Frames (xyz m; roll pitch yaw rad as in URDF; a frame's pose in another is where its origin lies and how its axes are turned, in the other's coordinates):
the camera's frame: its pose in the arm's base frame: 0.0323 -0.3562 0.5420 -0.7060 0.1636 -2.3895
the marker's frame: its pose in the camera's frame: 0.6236 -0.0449 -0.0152 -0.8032 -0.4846 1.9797
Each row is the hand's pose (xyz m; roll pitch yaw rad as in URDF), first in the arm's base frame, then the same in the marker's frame.
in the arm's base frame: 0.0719 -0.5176 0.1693 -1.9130 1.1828 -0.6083
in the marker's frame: 0.4077 0.4862 -0.0666 -1.1210 0.9948 0.5136
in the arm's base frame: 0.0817 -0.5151 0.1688 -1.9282 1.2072 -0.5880
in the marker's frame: 0.4156 0.4919 -0.0638 -1.1197 1.0065 0.5557
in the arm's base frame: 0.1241 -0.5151 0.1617 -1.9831 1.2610 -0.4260
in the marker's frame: 0.4547 0.5094 -0.0597 -1.2079 1.0061 0.6973
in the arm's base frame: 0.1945 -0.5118 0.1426 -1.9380 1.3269 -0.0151
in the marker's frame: 0.5190 0.5439 -0.0586 -1.3612 0.9865 0.9322
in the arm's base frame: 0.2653 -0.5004 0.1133 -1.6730 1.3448 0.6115
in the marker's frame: 0.5815 0.5894 -0.0643 -1.5026 0.9497 1.1795
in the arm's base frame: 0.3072 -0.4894 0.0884 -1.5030 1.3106 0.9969
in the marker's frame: 0.6175 0.6228 -0.0735 -1.5850 0.9120 1.3314
